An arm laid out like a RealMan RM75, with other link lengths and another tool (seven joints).
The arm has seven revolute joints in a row. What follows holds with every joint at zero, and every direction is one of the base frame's. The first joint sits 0.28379 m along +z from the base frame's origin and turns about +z. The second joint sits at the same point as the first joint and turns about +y. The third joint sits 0.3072 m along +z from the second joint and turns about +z. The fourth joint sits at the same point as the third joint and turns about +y. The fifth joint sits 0.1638 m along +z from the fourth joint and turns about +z. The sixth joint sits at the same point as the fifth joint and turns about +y. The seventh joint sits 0.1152 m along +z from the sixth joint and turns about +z. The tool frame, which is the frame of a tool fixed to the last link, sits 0.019 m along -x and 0.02 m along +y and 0.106 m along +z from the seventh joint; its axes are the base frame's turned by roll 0, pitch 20.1 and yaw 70.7 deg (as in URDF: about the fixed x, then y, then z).
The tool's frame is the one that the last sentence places.
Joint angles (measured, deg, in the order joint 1, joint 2, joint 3, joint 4, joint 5, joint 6, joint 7), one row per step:
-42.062 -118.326 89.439 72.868 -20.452 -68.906 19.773
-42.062 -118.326 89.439 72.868 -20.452 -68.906 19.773
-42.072 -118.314 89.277 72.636 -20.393 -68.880 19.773
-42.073 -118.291 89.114 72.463 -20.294 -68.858 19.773
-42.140 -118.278 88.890 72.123 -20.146 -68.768 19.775
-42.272 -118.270 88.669 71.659 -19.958 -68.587 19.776
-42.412 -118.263 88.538 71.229 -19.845 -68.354 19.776
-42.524 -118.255 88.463 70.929 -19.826 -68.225 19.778
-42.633 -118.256 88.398 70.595 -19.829 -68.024 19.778
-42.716 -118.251 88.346 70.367 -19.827 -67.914 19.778
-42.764 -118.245 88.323 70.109 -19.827 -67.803 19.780
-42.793 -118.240 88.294 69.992 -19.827 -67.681 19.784
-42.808 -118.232 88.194 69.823 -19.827 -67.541 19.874
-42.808 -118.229 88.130 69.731 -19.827 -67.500 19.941
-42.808 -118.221 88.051 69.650 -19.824 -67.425 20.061
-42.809 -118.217 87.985 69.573 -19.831 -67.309 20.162
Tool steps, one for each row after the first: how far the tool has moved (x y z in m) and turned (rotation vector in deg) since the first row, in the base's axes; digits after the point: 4 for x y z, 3 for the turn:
0.0000 0.0000 0.0000 0.000 0.000 0.000
-0.0011 0.0002 0.0003 0.073 0.027 0.246
-0.0022 0.0005 0.0009 0.189 0.080 0.447
-0.0035 0.0012 0.0014 0.341 0.158 0.705
-0.0048 0.0022 0.0019 0.515 0.269 0.939
-0.0056 0.0032 0.0020 0.641 0.335 1.069
-0.0060 0.0037 0.0019 0.673 0.355 1.165
-0.0063 0.0043 0.0017 0.717 0.334 1.246
-0.0065 0.0047 0.0016 0.740 0.335 1.314
-0.0071 0.0048 0.0014 0.733 0.361 1.428
-0.0072 0.0051 0.0013 0.786 0.337 1.431
-0.0077 0.0056 0.0015 0.841 0.326 1.453
-0.0080 0.0056 0.0016 0.846 0.336 1.488
-0.0083 0.0059 0.0017 0.866 0.354 1.459
-0.0085 0.0063 0.0019 0.907 0.342 1.407

